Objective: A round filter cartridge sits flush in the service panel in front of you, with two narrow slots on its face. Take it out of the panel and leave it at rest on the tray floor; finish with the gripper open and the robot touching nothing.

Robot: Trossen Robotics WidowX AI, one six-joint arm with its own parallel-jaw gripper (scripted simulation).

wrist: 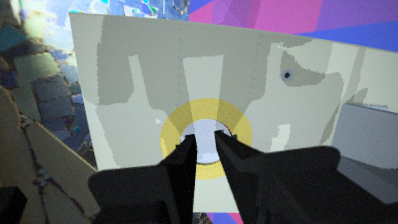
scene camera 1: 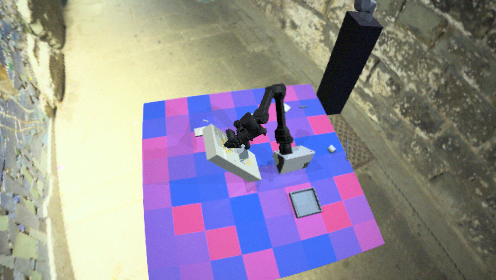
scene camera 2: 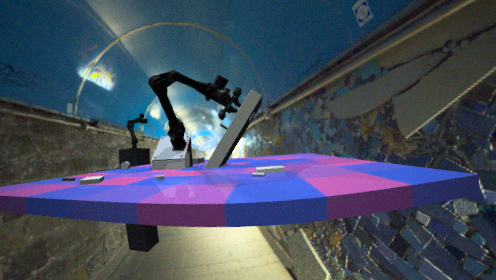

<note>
I see my gripper (wrist: pixel 204 135), a round filter cartridge (wrist: pixel 203 129) and a grey service panel (scene camera 1: pixel 214 138).
The grey service panel is seen too in the wrist view (wrist: pixel 144 80) and in scene camera 2 (scene camera 2: pixel 234 132). Scene camera 2 does not show the round filter cartridge, which is hidden by the grey service panel.
</note>
